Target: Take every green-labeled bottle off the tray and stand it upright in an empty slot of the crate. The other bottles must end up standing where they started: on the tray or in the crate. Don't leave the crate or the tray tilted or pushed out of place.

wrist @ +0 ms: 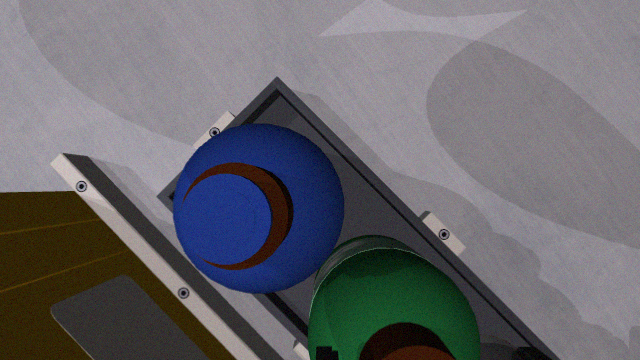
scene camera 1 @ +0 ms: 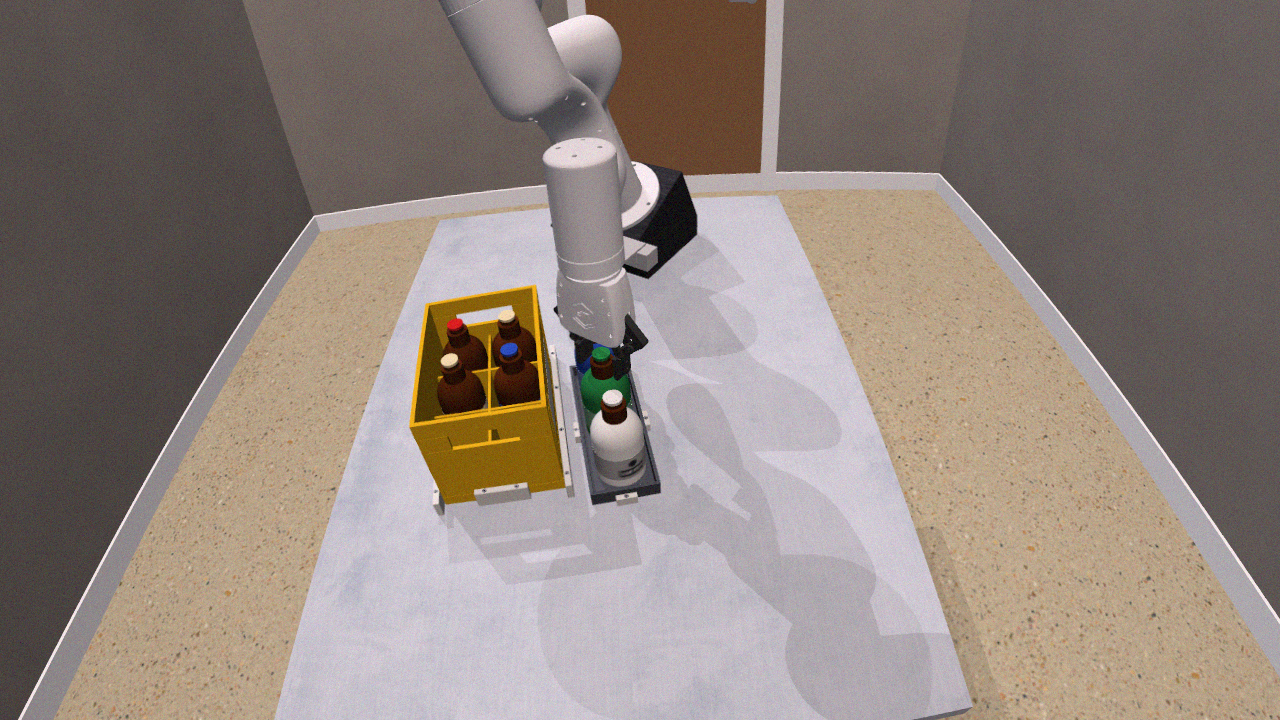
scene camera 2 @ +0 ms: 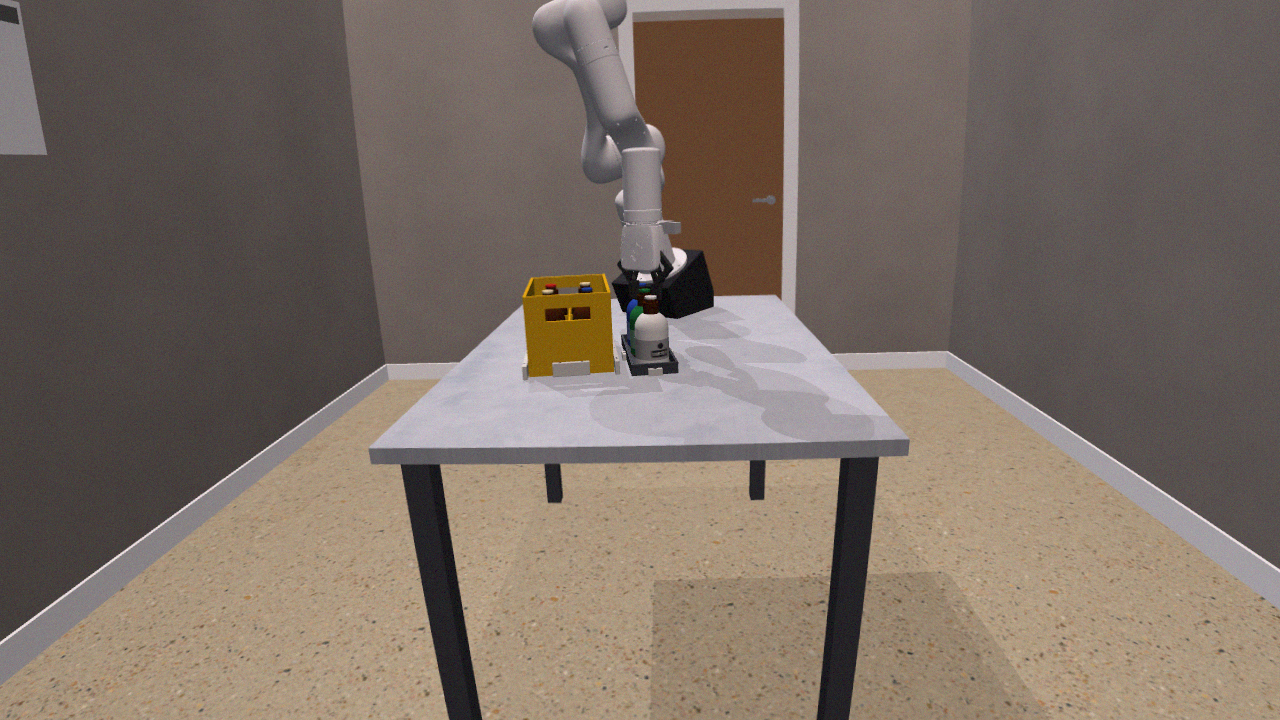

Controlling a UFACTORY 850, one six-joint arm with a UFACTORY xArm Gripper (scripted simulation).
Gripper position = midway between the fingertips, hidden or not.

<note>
I see my gripper (scene camera 1: 603,366), a blue-labeled bottle (wrist: 265,202) and a green-labeled bottle (scene camera 1: 598,379).
The green-labeled bottle is seen too in the wrist view (wrist: 373,290).
</note>
